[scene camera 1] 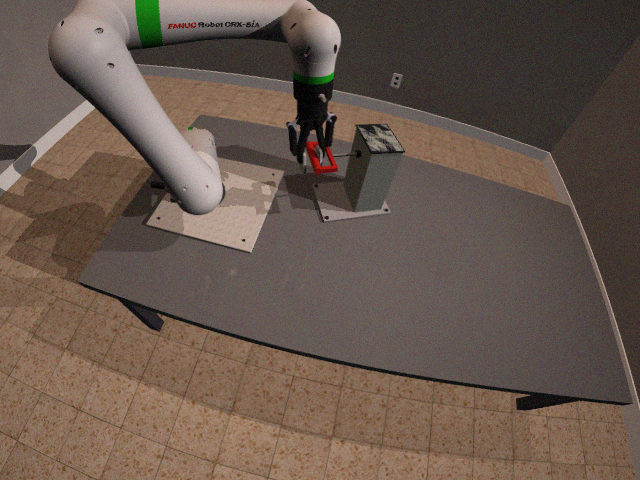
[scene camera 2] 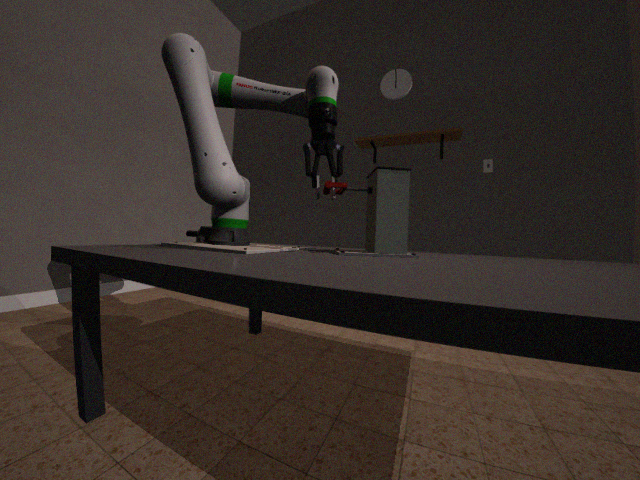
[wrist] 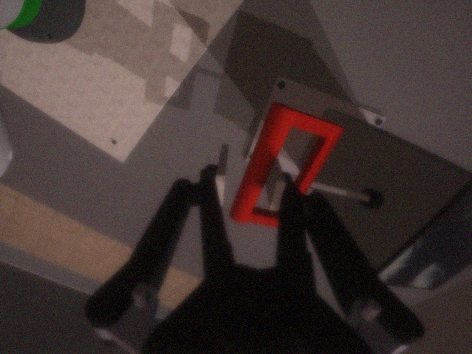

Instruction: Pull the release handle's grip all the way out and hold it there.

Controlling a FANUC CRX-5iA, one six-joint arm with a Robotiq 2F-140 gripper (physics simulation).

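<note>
The release handle's grip is a red rectangular frame. A thin metal rod joins it to the side of a tall grey-green box. A length of rod shows between grip and box. My gripper points down and is shut on the grip's outer bar. One finger is inside the frame's opening, the other on the side away from the box. In the wrist view the finger pads' contact with the bar is hard to see.
The box stands on a small bolted plate on the grey table. The arm's base sits on a pale plate to the left. A wall shelf and a round clock are behind.
</note>
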